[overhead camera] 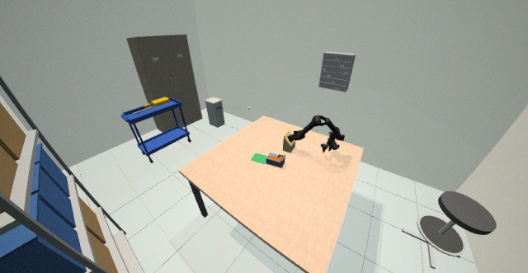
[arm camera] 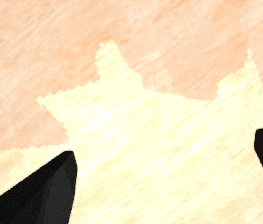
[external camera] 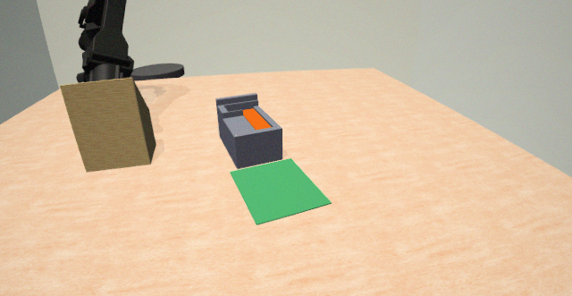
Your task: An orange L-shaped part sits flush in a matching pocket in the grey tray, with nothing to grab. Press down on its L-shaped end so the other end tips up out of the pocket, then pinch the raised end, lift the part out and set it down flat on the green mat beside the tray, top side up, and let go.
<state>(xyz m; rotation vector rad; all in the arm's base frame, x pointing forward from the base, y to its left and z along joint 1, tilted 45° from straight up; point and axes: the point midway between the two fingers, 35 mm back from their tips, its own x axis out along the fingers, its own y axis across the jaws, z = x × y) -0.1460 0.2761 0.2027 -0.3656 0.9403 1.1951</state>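
The orange L-shaped part is 39 cm ahead of my gripper tip, 32 cm to the right of it and 3 cm above it. The rest, counted from my gripper tip: green mat: 43 cm ahead, 48 cm to the right, 4 cm below.
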